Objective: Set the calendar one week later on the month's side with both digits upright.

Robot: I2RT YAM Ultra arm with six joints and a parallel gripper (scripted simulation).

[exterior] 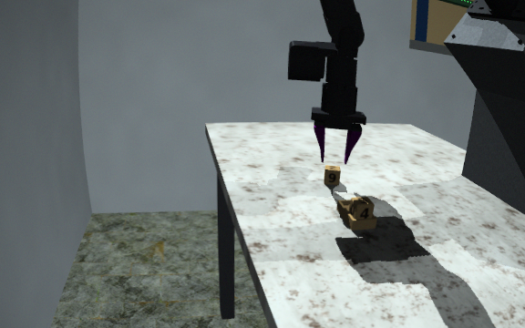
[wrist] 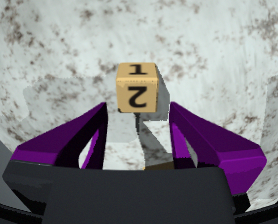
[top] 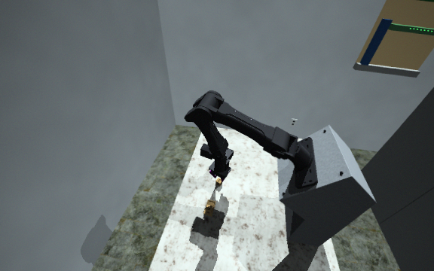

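My hand is 4 cm above the wooden digit cube.
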